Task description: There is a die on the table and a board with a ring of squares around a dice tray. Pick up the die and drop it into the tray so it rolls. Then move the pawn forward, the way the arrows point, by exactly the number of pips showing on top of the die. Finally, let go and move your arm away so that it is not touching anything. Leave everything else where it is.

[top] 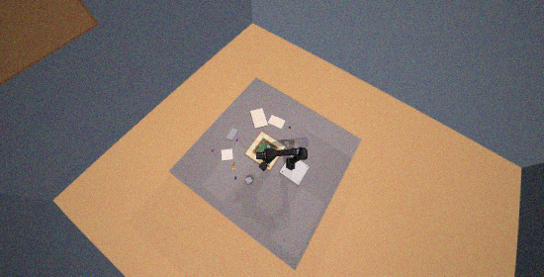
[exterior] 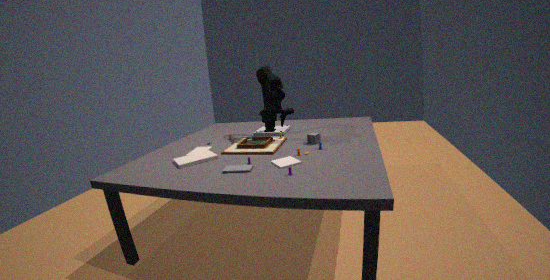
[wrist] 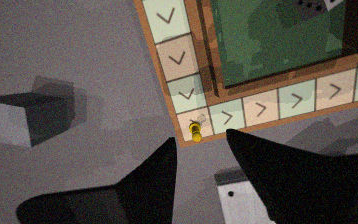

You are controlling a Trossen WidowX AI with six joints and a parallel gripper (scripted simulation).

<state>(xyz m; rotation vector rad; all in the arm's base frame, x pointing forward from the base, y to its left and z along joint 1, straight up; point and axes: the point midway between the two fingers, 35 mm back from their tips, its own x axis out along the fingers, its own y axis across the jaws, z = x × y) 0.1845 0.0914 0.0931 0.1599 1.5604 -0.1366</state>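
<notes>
Now: the yellow pawn 2 cm behind my gripper tip and 6 cm below it. Round my gripper tip: green dice tray 8 cm ahead, 12 cm to the right, 8 cm below; white die 7 cm ahead, 15 cm to the right, 6 cm below; grey cube 7 cm ahead, 20 cm to the left, 6 cm below.
</notes>
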